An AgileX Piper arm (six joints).
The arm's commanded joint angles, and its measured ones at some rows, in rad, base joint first. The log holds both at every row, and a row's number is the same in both.
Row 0, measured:
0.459 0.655 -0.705 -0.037 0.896 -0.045
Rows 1 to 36, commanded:
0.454 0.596 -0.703 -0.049 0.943 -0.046
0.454 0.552 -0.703 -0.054 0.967 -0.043
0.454 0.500 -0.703 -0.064 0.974 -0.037
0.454 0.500 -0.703 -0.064 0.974 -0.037
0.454 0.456 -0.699 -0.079 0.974 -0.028
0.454 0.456 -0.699 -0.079 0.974 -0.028
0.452 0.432 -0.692 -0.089 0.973 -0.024
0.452 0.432 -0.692 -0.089 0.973 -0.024
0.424 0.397 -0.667 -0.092 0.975 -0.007
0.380 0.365 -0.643 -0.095 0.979 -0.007
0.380 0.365 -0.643 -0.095 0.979 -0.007
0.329 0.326 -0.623 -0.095 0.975 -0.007
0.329 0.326 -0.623 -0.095 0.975 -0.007
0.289 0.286 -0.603 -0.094 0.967 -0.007
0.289 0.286 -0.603 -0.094 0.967 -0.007
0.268 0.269 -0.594 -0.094 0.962 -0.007
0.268 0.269 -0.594 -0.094 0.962 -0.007
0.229 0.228 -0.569 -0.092 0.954 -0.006
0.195 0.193 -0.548 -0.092 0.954 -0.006
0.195 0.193 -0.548 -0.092 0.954 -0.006
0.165 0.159 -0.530 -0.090 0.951 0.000
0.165 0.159 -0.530 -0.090 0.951 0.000
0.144 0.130 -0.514 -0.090 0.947 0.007
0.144 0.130 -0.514 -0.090 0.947 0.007
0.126 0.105 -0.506 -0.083 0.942 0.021
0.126 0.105 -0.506 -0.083 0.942 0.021
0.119 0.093 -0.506 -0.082 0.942 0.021
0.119 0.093 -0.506 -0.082 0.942 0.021
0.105 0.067 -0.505 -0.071 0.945 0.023
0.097 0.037 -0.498 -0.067 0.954 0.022
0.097 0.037 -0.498 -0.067 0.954 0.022
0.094 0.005 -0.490 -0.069 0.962 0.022
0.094 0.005 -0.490 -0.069 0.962 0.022
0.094 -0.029 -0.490 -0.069 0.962 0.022
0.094 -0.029 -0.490 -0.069 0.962 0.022
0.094 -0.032 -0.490 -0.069 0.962 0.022
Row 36, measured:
0.097 -0.001 -0.492 -0.073 0.966 0.014
